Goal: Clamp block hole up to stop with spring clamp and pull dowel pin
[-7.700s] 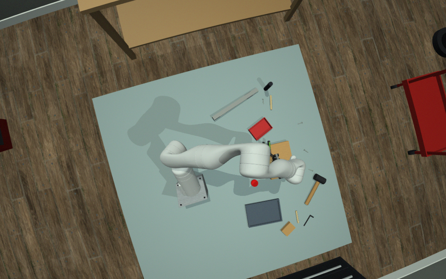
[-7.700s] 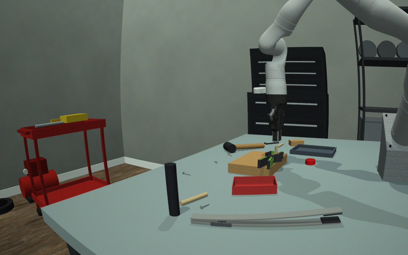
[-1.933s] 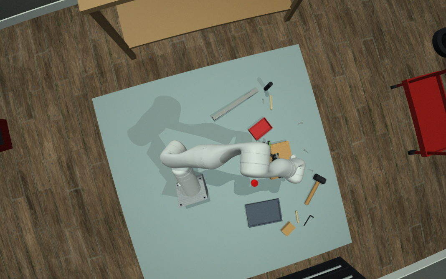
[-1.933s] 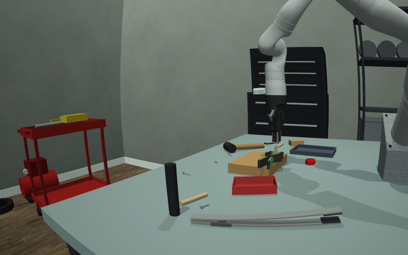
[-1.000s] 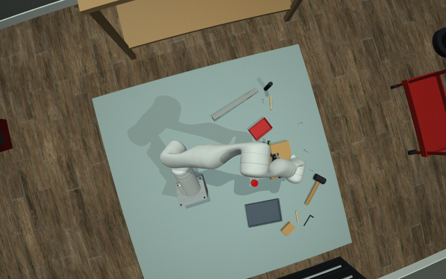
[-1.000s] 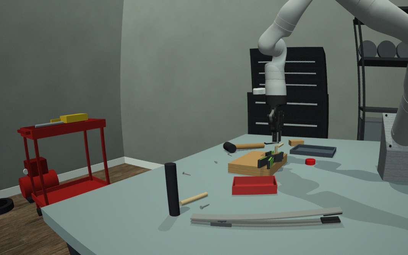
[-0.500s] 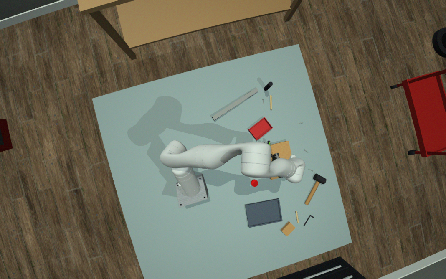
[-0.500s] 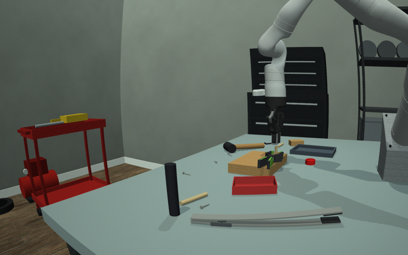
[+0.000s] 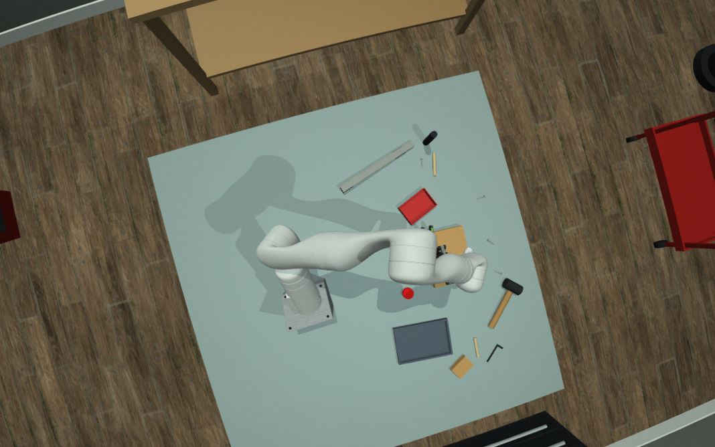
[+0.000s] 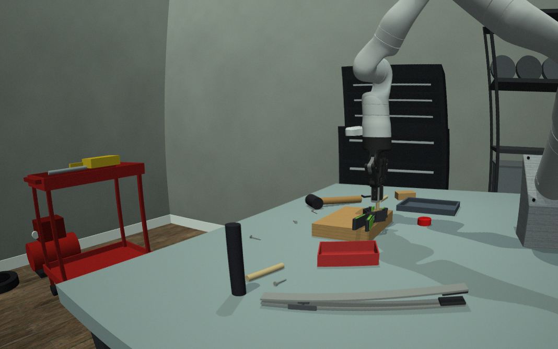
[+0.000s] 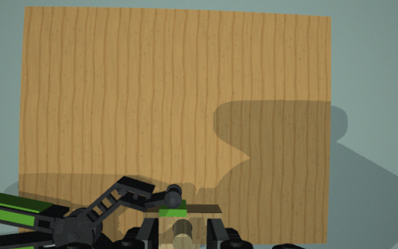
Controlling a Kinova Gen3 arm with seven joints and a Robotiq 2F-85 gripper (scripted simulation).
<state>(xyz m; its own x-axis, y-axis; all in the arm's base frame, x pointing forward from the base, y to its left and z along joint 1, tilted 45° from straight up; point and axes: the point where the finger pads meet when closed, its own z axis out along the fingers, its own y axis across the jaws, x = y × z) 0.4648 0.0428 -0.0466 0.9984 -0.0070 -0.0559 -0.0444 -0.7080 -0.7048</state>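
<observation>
The dowel pin is 40 mm below my hand. The rest, counted from my hand: red puck 120 mm behind, 90 mm to the right, 80 mm below; then small wooden block 50 mm below; then wooden bench board 70 mm below, 50 mm ahead.
</observation>
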